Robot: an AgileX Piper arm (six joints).
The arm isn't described. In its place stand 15 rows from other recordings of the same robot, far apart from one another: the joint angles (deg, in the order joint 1, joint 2, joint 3, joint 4, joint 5, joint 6), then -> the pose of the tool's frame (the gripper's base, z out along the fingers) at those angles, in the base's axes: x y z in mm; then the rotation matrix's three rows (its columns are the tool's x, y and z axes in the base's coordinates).
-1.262 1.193 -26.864 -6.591 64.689 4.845 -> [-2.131 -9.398 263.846], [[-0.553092 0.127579 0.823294], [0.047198 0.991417 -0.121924], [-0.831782 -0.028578 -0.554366]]
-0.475 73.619 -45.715 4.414 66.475 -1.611 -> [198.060 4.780 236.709], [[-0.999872 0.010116 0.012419], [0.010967 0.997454 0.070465], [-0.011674 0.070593 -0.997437]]
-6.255 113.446 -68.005 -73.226 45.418 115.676 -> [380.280 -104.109 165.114], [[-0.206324 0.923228 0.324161], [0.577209 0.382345 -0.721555], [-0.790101 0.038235 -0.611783]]
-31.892 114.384 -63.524 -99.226 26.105 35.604 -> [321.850 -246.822 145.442], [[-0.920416 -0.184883 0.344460], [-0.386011 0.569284 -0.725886], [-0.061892 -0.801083 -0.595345]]
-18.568 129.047 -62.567 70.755 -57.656 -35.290 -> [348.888 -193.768 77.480], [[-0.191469 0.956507 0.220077], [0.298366 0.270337 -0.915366], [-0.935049 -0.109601 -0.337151]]
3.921 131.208 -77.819 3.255 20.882 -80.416 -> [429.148 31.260 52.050], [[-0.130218 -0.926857 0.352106], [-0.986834 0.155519 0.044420], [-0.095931 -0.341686 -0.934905]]
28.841 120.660 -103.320 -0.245 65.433 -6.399 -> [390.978 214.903 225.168], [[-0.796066 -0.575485 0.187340], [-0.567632 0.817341 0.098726], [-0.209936 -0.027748 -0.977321]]
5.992 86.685 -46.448 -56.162 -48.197 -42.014 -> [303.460 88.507 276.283], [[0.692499 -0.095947 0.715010], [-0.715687 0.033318 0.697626], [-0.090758 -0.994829 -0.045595]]
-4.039 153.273 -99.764 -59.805 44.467 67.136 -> [466.130 -88.147 -27.644], [[-0.863415 0.476513 0.165683], [0.285287 0.732032 -0.618660], [-0.416084 -0.486893 -0.767990]]
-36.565 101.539 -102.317 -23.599 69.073 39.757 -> [286.357 -254.762 364.847], [[-0.249135 0.959454 0.131830], [0.777584 0.279313 -0.563336], [-0.577317 -0.037838 -0.815643]]
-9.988 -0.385 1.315 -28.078 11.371 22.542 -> [53.703 -18.032 189.964], [[-0.125744 0.253471 0.959136], [-0.067147 0.962418 -0.263141], [-0.989788 -0.097491 -0.103998]]
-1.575 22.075 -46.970 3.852 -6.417 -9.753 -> [32.562 -1.579 462.805], [[0.585083 0.094435 0.805456], [-0.119351 0.992409 -0.029658], [-0.802143 -0.078780 0.591912]]
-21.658 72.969 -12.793 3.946 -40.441 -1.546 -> [187.475 -78.817 187.798], [[-0.227015 0.414723 0.881175], [0.117519 0.909852 -0.397943], [-0.966775 0.013216 -0.255288]]
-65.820 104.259 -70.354 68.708 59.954 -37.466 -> [215.713 -301.247 238.154], [[-0.250862 0.457542 0.853067], [0.923456 0.377424 0.069131], [-0.290338 0.805113 -0.517202]]
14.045 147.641 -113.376 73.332 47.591 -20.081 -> [501.269 191.749 91.296], [[-0.952385 0.061491 0.298632], [0.285737 0.521740 0.803829], [-0.106380 0.850886 -0.514468]]
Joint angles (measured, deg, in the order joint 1, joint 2, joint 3, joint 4, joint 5, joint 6), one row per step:
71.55 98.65 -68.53 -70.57 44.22 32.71
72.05 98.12 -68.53 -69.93 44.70 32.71
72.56 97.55 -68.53 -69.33 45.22 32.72
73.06 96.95 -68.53 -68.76 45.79 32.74
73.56 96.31 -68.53 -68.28 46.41 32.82
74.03 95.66 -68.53 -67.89 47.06 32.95
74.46 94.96 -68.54 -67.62 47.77 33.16
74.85 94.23 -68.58 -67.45 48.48 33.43
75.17 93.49 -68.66 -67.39 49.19 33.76
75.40 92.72 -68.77 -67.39 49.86 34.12
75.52 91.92 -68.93 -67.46 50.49 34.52
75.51 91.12 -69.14 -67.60 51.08 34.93
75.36 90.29 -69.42 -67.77 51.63 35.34
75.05 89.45 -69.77 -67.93 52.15 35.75
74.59 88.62 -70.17 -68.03 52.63 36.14
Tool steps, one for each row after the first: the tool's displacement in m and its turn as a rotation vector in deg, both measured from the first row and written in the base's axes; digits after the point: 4 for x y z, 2 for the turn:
-0.0033 -0.0006 0.0028 0.47 0.26 -0.18
-0.0066 -0.0014 0.0059 0.96 0.47 -0.37
-0.0099 -0.0025 0.0092 1.44 0.65 -0.59
-0.0130 -0.0037 0.0128 1.96 0.77 -0.85
-0.0160 -0.0051 0.0165 2.50 0.82 -1.15
-0.0186 -0.0069 0.0206 3.09 0.77 -1.53
-0.0210 -0.0089 0.0252 3.77 0.65 -1.94
-0.0229 -0.0111 0.0300 4.53 0.44 -2.41
-0.0243 -0.0135 0.0352 5.38 0.20 -2.93
-0.0251 -0.0162 0.0409 6.35 -0.10 -3.52
-0.0252 -0.0192 0.0469 7.38 -0.46 -4.18
-0.0246 -0.0226 0.0533 8.52 -0.86 -4.94
-0.0232 -0.0265 0.0602 9.77 -1.27 -5.84
-0.0211 -0.0307 0.0671 11.06 -1.65 -6.86

